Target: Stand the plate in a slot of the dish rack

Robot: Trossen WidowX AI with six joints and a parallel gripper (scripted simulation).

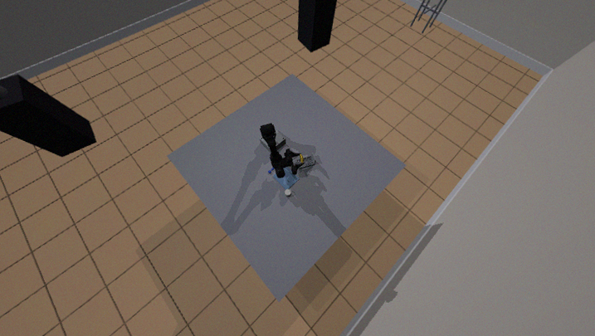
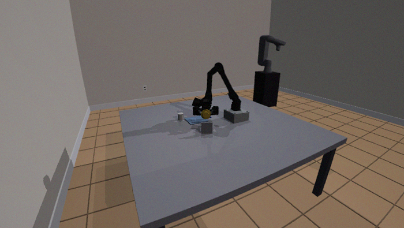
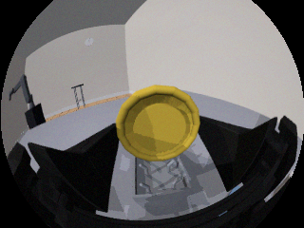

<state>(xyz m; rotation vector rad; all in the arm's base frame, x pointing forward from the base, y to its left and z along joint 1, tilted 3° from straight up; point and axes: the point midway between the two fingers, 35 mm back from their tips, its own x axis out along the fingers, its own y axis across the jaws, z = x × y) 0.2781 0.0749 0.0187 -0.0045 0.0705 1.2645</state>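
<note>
My gripper tip is 80 mm above the grey dish rack, 30 mm to the right of it and 10 mm short of it. From my gripper tip the other things lie so: blue mat 160 mm to the right, 100 mm below, 20 mm ahead; then yellow plate 10 mm to the right; then white cup 220 mm to the right, 140 mm ahead, 70 mm below.
</note>
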